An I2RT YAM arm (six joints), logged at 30 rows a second.
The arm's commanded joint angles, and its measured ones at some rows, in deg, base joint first. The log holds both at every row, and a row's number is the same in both.
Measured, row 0:
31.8 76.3 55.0 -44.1 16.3 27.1
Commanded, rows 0 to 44:
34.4 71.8 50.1 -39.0 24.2 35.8
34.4 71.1 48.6 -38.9 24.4 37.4
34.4 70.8 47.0 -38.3 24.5 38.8
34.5 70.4 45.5 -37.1 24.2 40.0
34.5 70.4 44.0 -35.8 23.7 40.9
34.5 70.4 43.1 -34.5 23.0 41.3
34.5 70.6 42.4 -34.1 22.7 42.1
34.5 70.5 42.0 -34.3 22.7 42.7
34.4 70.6 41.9 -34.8 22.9 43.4
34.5 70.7 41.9 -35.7 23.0 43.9
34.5 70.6 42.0 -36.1 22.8 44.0
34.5 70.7 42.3 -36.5 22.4 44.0
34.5 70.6 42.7 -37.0 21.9 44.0
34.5 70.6 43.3 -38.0 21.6 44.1
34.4 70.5 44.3 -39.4 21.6 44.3
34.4 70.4 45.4 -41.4 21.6 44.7
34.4 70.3 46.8 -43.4 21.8 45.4
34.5 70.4 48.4 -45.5 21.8 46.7
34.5 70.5 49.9 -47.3 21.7 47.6
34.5 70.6 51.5 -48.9 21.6 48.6
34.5 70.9 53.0 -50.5 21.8 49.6
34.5 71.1 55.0 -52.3 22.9 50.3
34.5 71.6 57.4 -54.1 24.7 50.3
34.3 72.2 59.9 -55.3 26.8 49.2
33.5 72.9 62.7 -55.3 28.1 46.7
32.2 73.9 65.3 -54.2 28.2 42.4
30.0 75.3 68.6 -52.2 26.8 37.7
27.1 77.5 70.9 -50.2 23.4 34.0
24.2 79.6 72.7 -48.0 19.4 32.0
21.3 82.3 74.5 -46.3 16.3 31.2
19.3 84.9 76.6 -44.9 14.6 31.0
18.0 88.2 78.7 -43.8 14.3 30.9
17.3 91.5 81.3 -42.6 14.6 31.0
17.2 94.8 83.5 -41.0 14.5 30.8
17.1 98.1 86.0 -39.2 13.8 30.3
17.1 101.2 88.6 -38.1 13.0 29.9
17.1 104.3 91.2 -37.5 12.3 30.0
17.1 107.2 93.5 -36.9 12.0 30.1
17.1 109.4 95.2 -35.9 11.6 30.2
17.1 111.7 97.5 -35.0 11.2 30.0
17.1 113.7 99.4 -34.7 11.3 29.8
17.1 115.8 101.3 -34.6 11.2 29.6
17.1 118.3 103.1 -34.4 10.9 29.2
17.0 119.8 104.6 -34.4 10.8 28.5
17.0 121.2 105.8 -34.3 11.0 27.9
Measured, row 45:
16.9 118.1 99.0 -37.4 11.9 30.6
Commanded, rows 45 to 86:
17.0 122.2 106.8 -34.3 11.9 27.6
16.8 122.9 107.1 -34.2 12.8 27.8
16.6 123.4 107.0 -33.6 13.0 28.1
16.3 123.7 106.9 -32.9 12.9 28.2
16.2 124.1 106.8 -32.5 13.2 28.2
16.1 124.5 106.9 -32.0 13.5 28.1
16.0 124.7 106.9 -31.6 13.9 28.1
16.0 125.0 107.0 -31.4 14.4 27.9
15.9 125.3 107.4 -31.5 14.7 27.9
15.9 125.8 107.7 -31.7 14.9 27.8
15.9 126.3 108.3 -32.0 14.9 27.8
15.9 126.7 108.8 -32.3 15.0 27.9
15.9 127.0 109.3 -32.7 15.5 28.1
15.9 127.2 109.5 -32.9 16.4 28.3
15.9 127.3 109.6 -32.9 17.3 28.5
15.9 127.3 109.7 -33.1 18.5 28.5
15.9 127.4 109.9 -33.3 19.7 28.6
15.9 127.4 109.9 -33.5 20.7 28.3
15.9 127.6 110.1 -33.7 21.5 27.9
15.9 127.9 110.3 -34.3 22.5 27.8
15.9 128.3 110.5 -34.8 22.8 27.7
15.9 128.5 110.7 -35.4 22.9 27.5
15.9 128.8 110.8 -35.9 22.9 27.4
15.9 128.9 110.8 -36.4 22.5 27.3
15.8 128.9 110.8 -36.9 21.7 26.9
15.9 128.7 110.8 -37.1 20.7 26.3
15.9 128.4 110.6 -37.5 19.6 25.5
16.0 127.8 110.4 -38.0 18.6 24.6
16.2 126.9 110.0 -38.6 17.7 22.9
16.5 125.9 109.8 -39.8 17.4 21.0
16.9 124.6 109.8 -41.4 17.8 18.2
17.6 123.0 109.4 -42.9 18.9 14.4
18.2 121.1 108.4 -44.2 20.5 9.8
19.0 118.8 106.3 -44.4 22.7 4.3
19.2 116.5 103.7 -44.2 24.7 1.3
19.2 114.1 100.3 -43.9 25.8 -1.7
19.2 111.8 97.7 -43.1 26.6 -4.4
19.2 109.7 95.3 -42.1 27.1 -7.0
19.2 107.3 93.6 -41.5 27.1 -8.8
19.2 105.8 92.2 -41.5 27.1 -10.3
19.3 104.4 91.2 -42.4 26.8 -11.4
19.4 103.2 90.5 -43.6 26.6 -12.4
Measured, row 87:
19.4 112.5 92.9 -42.5 23.9 -1.1
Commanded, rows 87 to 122:
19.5 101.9 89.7 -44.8 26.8 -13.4
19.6 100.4 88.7 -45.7 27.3 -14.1
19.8 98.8 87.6 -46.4 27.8 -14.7
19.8 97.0 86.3 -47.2 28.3 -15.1
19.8 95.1 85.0 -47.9 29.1 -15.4
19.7 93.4 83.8 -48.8 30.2 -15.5
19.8 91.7 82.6 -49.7 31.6 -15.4
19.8 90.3 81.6 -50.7 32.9 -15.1
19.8 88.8 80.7 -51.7 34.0 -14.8
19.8 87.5 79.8 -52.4 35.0 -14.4
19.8 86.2 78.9 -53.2 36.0 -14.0
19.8 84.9 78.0 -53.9 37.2 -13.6
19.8 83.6 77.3 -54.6 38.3 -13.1
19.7 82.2 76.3 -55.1 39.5 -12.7
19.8 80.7 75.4 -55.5 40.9 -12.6
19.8 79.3 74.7 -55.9 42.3 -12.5
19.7 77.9 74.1 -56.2 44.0 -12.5
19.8 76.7 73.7 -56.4 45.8 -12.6
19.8 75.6 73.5 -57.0 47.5 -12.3
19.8 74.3 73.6 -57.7 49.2 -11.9
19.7 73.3 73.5 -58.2 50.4 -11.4
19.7 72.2 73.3 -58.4 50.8 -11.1
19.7 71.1 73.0 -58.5 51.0 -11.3
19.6 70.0 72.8 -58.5 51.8 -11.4
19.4 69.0 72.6 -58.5 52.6 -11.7
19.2 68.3 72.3 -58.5 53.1 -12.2
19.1 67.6 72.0 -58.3 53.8 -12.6
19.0 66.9 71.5 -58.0 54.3 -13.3
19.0 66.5 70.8 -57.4 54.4 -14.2
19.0 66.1 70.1 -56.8 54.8 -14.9
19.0 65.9 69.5 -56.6 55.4 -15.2
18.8 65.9 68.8 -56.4 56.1 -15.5
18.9 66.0 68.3 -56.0 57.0 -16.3
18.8 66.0 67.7 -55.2 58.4 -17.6
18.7 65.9 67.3 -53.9 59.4 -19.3
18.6 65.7 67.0 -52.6 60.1 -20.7
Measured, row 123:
19.0 66.6 67.9 -58.8 52.1 -14.7
